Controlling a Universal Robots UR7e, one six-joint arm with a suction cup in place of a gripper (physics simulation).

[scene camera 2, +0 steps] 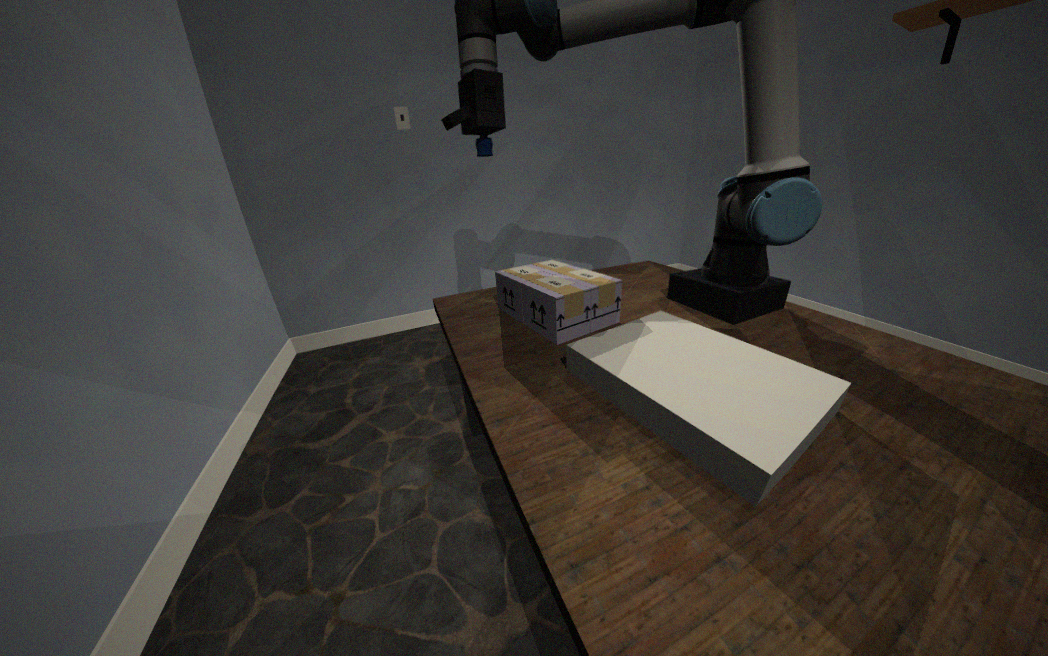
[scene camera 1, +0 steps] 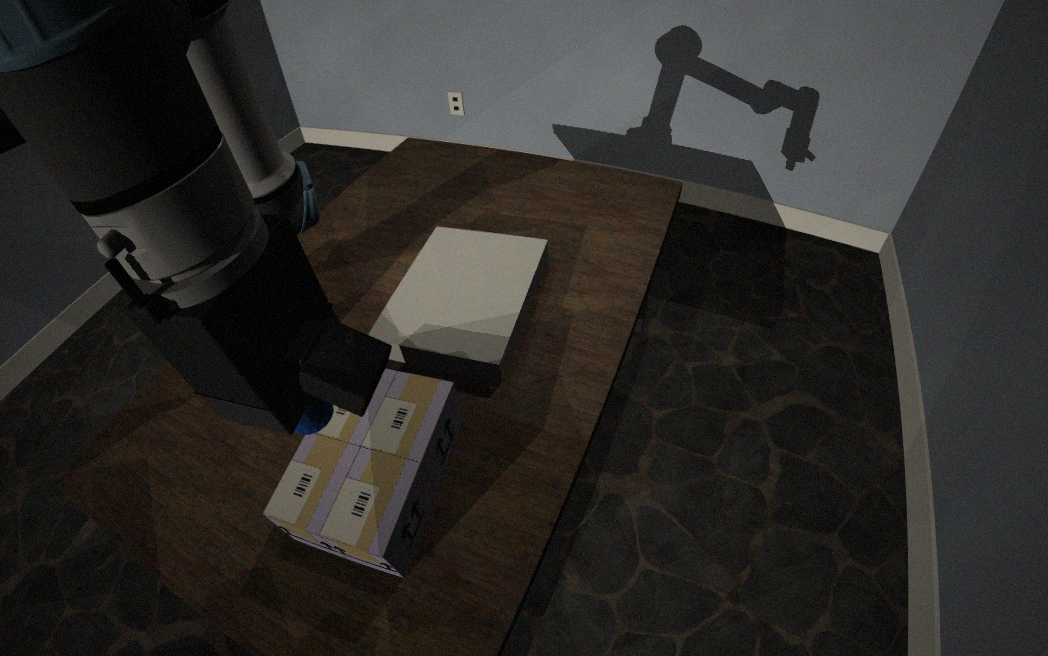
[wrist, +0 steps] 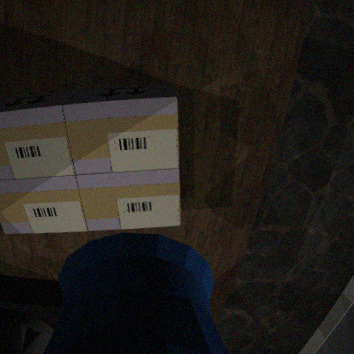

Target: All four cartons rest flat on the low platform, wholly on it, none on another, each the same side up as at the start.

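Observation:
Four lilac cartons with tan tape and white barcode labels stand upright on the table in a tight two-by-two block. In scene camera 1 they are the back right carton, front right carton, back left carton and front left carton. The low white platform is beside the block, with no carton on it. My blue suction cup hangs high in the air, open and empty, and hides part of the cartons in scene camera 1.
The wooden table carries the arm's black base, behind the platform in scene camera 2. The table edge runs along the arrow-marked side of the block, with stone floor beyond. A wall shelf is at upper right.

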